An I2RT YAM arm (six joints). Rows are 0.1 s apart.
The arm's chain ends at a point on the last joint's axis. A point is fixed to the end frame.
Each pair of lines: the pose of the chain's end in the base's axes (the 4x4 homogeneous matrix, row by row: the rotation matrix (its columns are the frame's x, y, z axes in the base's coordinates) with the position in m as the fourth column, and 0 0 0 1 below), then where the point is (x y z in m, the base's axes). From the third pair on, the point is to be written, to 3 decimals.
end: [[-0.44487, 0.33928, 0.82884, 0.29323], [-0.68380, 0.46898, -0.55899, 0.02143], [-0.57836, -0.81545, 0.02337, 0.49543], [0, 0, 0, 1]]
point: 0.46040 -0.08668 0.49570
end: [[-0.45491, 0.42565, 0.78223, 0.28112], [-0.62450, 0.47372, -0.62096, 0.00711], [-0.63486, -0.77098, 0.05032, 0.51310], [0, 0, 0, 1]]
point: 0.43953 -0.11334 0.51902
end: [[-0.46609, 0.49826, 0.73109, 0.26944], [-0.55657, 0.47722, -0.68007, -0.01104], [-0.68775, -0.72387, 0.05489, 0.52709], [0, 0, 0, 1]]
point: 0.418 -0.143 0.534
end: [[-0.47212, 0.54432, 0.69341, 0.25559], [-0.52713, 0.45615, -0.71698, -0.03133], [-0.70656, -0.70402, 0.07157, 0.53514], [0, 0, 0, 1]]
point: 0.397 -0.171 0.546
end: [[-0.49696, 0.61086, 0.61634, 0.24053], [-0.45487, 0.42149, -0.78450, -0.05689], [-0.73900, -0.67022, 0.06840, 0.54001], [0, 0, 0, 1]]
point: 0.367 -0.210 0.550
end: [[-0.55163, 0.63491, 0.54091, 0.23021], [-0.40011, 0.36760, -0.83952, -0.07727], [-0.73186, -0.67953, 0.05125, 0.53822], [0, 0, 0, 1]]
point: 0.342 -0.242 0.545
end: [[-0.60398, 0.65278, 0.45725, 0.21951], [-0.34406, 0.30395, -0.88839, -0.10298], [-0.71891, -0.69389, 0.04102, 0.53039], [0, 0, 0, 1]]
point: 0.315 -0.278 0.535
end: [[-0.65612, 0.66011, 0.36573, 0.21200], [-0.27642, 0.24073, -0.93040, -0.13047], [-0.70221, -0.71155, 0.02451, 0.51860], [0, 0, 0, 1]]
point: 0.289 -0.314 0.520
